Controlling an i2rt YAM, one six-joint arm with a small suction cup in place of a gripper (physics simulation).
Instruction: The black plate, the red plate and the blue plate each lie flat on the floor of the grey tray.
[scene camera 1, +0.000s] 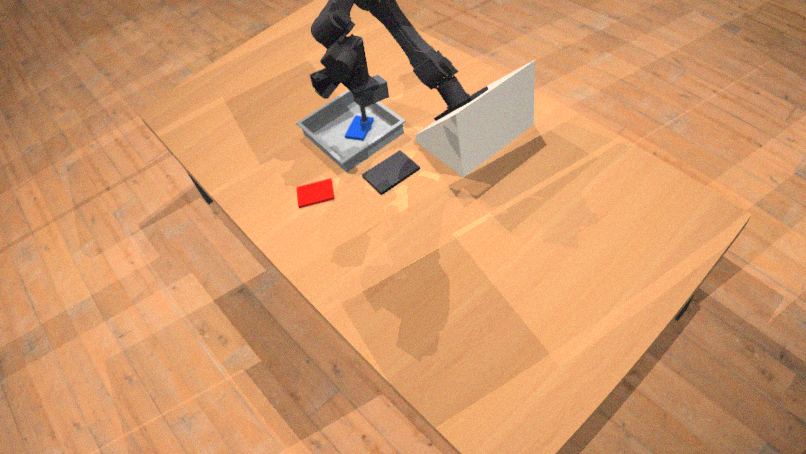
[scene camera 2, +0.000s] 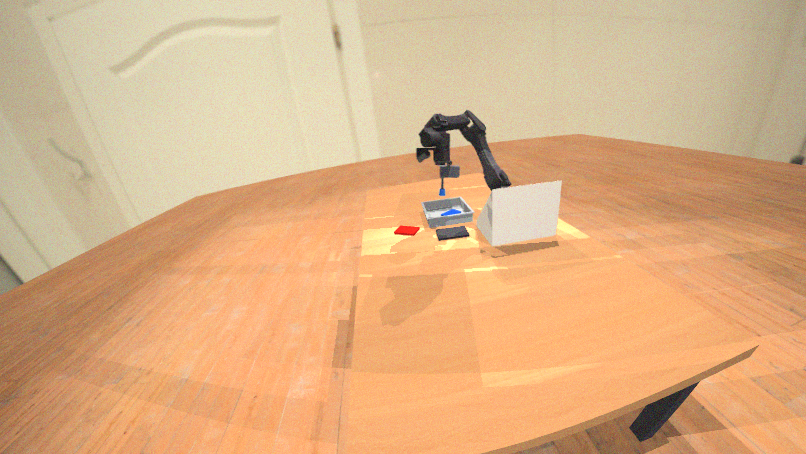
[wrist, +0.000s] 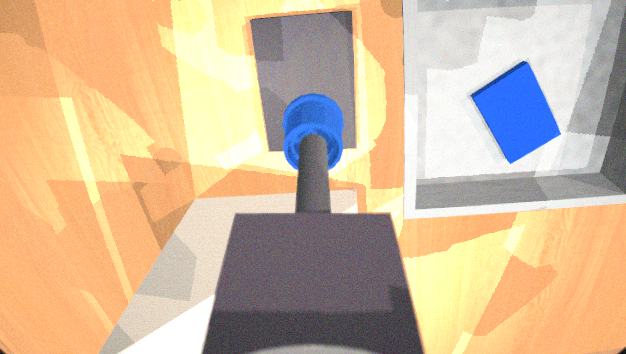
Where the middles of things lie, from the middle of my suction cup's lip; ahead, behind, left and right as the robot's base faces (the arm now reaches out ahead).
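Scene:
Blue plate (wrist: 513, 105), counted from my suction cup: 90 mm behind, 180 mm to the right, 180 mm below; grey tray (scene camera 1: 326, 127): 60 mm behind, 180 mm to the right, 160 mm below; red plate (scene camera 1: 322, 191): 160 mm ahead, 90 mm to the right, 180 mm below; black plate (scene camera 1: 396, 168): 20 mm behind, 30 mm to the left, 180 mm below. Going by their middles, black plate nearest to my suction cup of the things named here.

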